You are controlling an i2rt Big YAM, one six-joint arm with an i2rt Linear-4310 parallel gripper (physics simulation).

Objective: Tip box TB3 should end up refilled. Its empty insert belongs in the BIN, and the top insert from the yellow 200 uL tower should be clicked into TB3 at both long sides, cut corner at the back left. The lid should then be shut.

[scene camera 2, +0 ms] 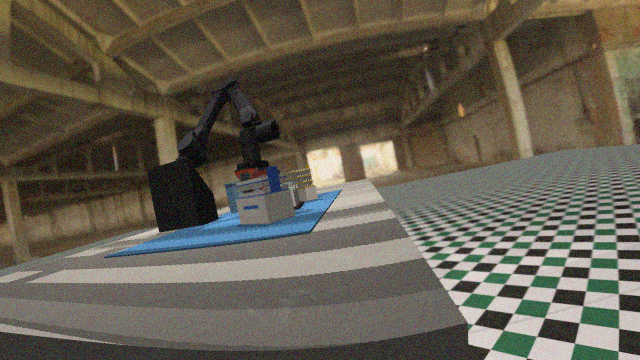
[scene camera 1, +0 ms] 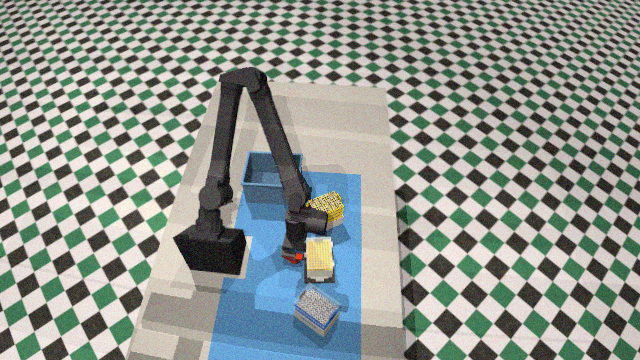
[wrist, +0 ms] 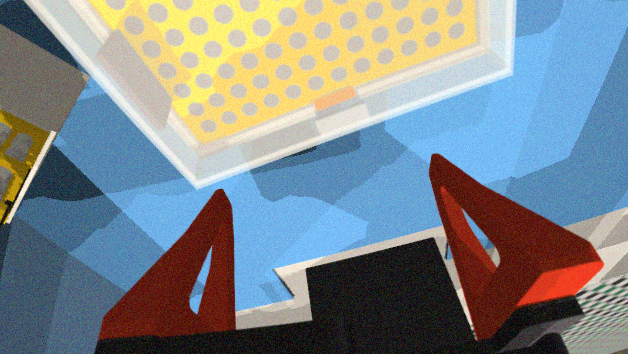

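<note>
The tip box, taken to be TB3 point(scene camera 1: 319, 257) point(wrist: 280, 60), stands mid-mat in a dark holder; its yellow gridded insert shows inside a clear rim. A clear lid seems to lie over it; whether it is latched is not readable. My gripper point(scene camera 1: 294, 257) point(scene camera 2: 251, 173) point(wrist: 327, 180) is open and empty, low beside the box's long side facing the robot base. The yellow tower point(scene camera 1: 327, 204) point(scene camera 2: 300, 176) point(wrist: 20, 150) stands behind the box with stacked yellow inserts; part shows at the wrist view's left edge. The blue bin point(scene camera 1: 272, 194) stands at the mat's far left.
A box with a blue band and grey top point(scene camera 1: 317, 306) point(scene camera 2: 265, 206) stands at the near end of the blue mat point(scene camera 1: 347, 187) point(scene camera 2: 210, 239). The black robot base point(scene camera 1: 212, 252) point(scene camera 2: 182, 197) point(wrist: 380, 285) stands at the mat's left edge. My forearm passes near the bin and tower.
</note>
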